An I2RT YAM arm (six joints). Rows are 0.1 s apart.
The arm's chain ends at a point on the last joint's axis. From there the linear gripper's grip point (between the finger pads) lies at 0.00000 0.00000 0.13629 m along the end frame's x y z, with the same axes.
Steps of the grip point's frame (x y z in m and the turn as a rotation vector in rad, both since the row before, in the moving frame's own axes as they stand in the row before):
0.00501 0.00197 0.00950 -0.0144 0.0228 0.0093
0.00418 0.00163 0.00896 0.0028 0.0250 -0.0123
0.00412 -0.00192 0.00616 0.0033 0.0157 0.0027
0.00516 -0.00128 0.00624 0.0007 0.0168 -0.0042
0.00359 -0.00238 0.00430 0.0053 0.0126 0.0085
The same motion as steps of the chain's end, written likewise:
0.00191 -0.00001 0.00955 -0.0144 0.0228 0.0093
0.00078 0.00203 0.00900 0.0028 0.0250 -0.0123
0.00198 -0.00147 0.00618 0.0033 0.0157 0.0027
0.00287 -0.00118 0.00626 0.0007 0.0168 -0.0042
0.00187 -0.00166 0.00431 0.0053 0.0126 0.0085

